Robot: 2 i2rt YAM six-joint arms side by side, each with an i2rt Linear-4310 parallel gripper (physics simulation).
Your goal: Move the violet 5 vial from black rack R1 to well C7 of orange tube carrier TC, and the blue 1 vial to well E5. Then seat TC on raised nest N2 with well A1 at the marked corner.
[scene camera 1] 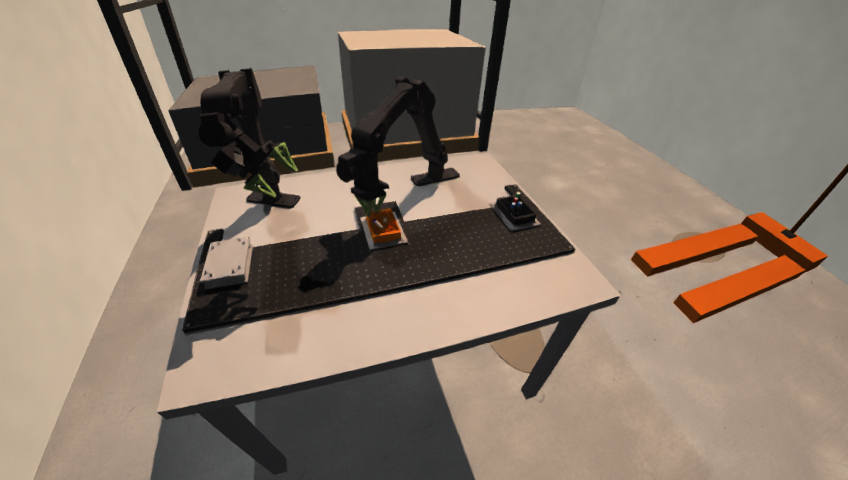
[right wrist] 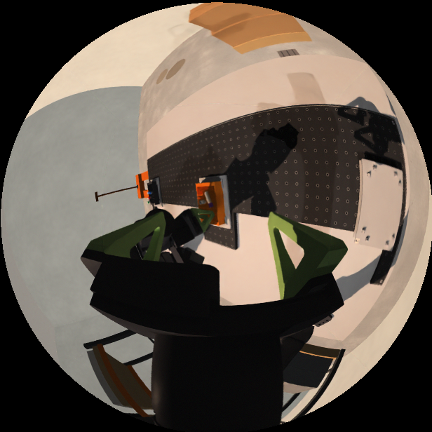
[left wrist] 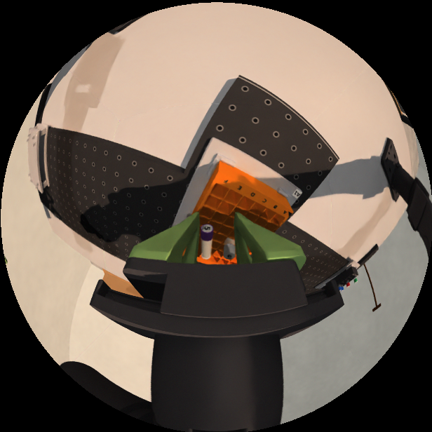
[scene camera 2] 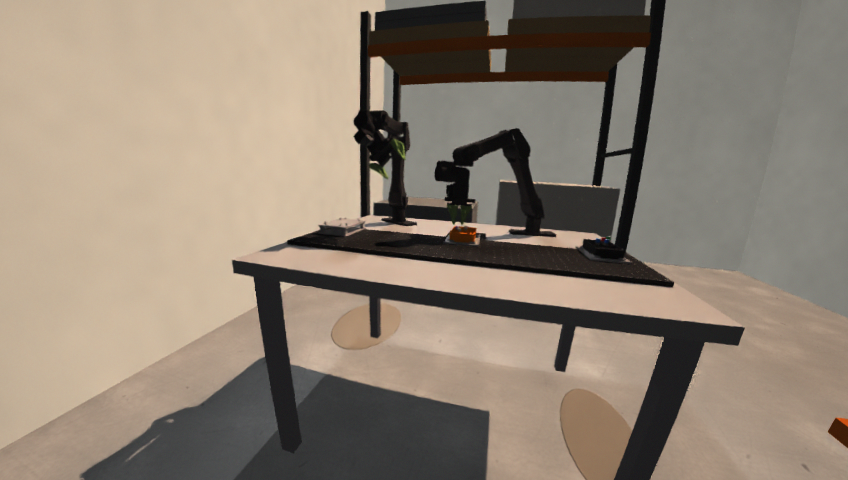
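Observation:
The orange tube carrier TC sits on a pale nest at the board's middle. In the left wrist view, the violet 5 vial stands in it beside a grey-capped vial; their wells cannot be told. My left gripper is partly open at the carrier, holding nothing. My right gripper is wide open, high and empty. Black rack R1 at picture right holds small vials, with blue caps among them. The raised pale nest N2 is at picture left.
The black perforated board runs along the table under the nests and rack. Large boxes stand behind the table. An orange pallet jack stands on the floor at picture right.

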